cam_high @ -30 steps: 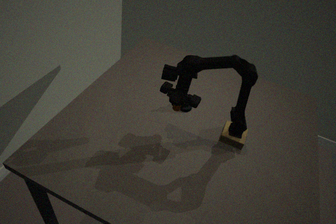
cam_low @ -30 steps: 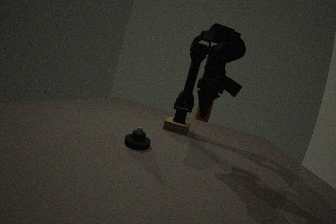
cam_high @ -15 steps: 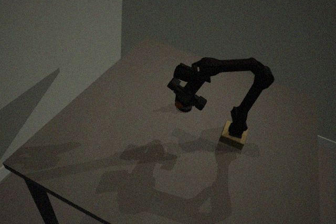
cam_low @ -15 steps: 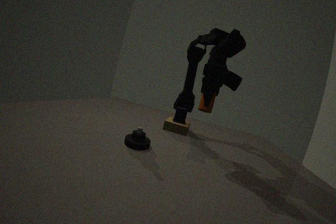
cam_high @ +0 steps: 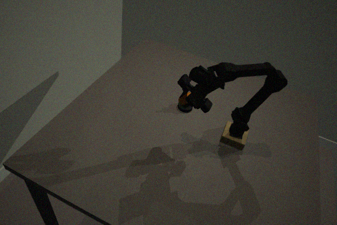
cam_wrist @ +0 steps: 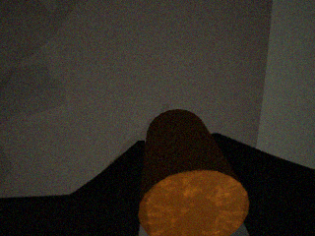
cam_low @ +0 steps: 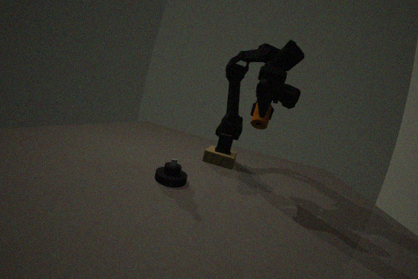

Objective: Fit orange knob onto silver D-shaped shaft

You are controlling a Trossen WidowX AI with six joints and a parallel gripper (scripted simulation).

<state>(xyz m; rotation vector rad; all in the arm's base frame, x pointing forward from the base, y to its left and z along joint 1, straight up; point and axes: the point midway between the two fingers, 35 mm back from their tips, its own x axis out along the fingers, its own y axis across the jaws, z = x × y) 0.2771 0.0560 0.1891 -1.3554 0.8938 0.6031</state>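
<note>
Right now my gripper tip is 3 cm below the orange knob and 2 cm past it. Also, from my gripper tip: round black pedestal 18 cm to the right, 17 cm below, 1 cm behind.
</note>
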